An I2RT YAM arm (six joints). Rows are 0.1 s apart.
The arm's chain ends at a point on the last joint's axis. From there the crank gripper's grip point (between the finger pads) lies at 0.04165 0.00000 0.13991 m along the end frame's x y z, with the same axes.
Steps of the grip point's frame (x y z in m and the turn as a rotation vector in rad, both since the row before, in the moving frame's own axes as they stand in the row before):
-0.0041, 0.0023, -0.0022, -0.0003, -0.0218, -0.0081
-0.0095, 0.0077, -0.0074, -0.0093, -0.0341, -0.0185
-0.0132, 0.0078, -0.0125, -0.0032, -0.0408, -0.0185
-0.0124, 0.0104, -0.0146, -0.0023, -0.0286, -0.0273
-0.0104, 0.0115, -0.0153, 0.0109, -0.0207, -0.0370
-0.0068, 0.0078, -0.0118, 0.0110, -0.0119, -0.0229
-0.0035, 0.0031, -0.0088, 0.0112, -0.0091, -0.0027
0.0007, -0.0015, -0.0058, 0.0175, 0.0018, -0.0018
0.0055, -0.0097, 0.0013, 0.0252, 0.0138, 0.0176
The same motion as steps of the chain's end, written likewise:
-0.0010, 0.0026, -0.0031, -0.0003, -0.0218, -0.0081
-0.0047, 0.0071, -0.0087, -0.0093, -0.0341, -0.0185
-0.0075, 0.0081, -0.0141, -0.0032, -0.0408, -0.0185
-0.0084, 0.0112, -0.0157, -0.0023, -0.0286, -0.0273
-0.0074, 0.0145, -0.0161, 0.0109, -0.0207, -0.0370
-0.0051, 0.0103, -0.0123, 0.0110, -0.0119, -0.0229
-0.0022, 0.0048, -0.0092, 0.0112, -0.0091, -0.0027
0.0005, 0.0010, -0.0057, 0.0175, 0.0018, -0.0018
0.0035, -0.0069, 0.0019, 0.0252, 0.0138, 0.0176

